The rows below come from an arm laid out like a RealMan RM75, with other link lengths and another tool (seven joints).
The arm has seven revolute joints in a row. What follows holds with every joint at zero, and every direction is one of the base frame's.
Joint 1 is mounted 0.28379 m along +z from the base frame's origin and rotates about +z.
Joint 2 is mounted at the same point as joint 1 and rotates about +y.
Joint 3 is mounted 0.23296 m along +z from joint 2 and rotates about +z.
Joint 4 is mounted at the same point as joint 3 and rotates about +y.
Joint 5 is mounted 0.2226 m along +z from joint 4 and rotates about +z.
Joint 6 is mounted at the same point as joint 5 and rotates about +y.
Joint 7 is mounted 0.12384 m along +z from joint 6 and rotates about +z.
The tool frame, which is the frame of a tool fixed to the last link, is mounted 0.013 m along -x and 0.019 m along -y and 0.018 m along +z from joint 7; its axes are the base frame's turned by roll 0.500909, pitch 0 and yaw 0.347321 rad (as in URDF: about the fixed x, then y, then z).
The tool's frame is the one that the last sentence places.
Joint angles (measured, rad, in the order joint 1, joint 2, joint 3, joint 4, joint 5, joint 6, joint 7), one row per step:
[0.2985 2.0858 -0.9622 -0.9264 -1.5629 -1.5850 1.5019]
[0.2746 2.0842 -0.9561 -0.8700 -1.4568 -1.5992 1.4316]
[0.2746 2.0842 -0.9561 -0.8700 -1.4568 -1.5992 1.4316]
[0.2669 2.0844 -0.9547 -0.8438 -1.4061 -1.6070 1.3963]
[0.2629 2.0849 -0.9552 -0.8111 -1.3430 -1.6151 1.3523]
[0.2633 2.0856 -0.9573 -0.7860 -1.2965 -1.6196 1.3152]
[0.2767 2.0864 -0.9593 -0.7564 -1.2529 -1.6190 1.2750]
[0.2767 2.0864 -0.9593 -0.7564 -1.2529 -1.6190 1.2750]
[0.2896 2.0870 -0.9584 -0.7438 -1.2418 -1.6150 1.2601]
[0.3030 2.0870 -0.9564 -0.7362 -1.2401 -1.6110 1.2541]
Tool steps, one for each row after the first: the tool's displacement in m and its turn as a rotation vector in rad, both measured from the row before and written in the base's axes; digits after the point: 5 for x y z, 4 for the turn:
[0.00730 -0.00680 0.00532 0.0667 0.0862 -0.0004]
[0.00000 0.00000 0.00000 0.0000 0.0000 0.0000]
[0.00224 -0.00263 0.00251 0.0354 0.0389 0.0036]
[0.00141 -0.00193 0.00294 0.0461 0.0458 0.0068]
[0.00036 -0.00069 0.00183 0.0376 0.0301 0.0073]
[-0.00210 0.00250 0.00090 0.0386 0.0258 0.0117]
[0.00000 0.00000 0.00000 0.0000 0.0000 0.0000]
[-0.00229 0.00294 -0.00035 0.0129 0.0058 0.0064]
[-0.00261 0.00317 -0.00052 0.0042 0.0007 0.0060]

